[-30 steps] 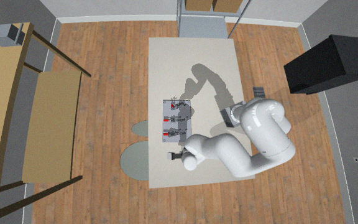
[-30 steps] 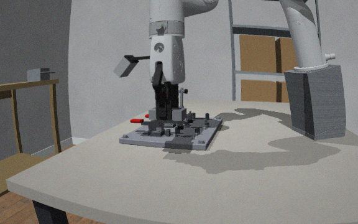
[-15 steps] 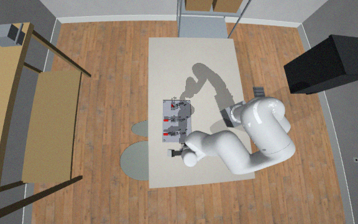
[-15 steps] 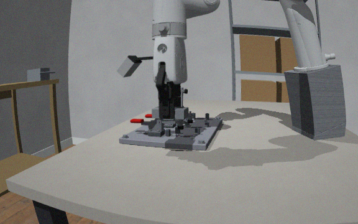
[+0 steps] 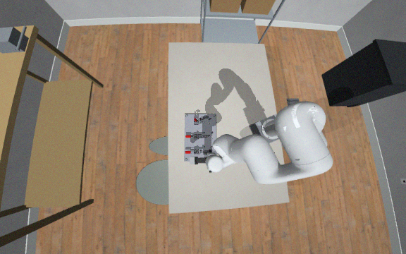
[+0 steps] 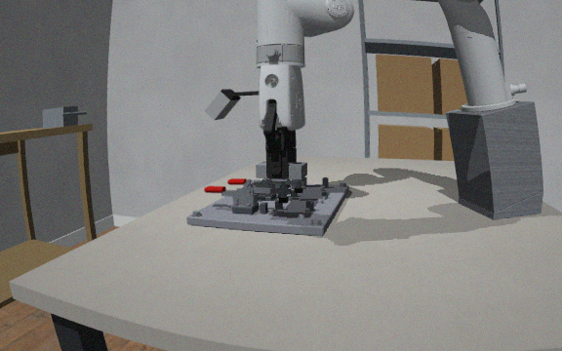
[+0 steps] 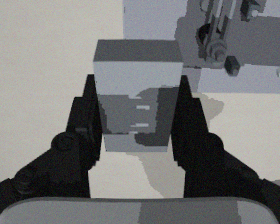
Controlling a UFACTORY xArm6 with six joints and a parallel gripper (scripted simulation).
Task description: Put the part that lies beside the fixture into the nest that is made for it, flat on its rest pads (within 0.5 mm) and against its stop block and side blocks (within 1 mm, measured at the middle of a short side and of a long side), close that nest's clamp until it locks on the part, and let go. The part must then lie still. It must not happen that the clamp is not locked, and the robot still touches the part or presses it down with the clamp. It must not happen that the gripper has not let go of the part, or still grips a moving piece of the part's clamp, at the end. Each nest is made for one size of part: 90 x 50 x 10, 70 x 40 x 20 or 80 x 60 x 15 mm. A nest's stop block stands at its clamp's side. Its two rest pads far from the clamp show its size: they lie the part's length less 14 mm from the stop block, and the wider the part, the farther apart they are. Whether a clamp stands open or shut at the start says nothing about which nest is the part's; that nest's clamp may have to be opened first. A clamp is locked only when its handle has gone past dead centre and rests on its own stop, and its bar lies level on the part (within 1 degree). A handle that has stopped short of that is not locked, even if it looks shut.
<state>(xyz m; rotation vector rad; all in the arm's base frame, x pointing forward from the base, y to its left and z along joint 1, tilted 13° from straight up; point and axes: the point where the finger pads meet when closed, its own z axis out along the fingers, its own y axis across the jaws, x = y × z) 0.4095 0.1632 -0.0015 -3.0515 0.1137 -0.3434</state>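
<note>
Right now the grey fixture plate is 40 mm ahead of my hand, 170 mm to the right of it and 100 mm below it. Also, from my hand: grey block part 10 mm below.
</note>
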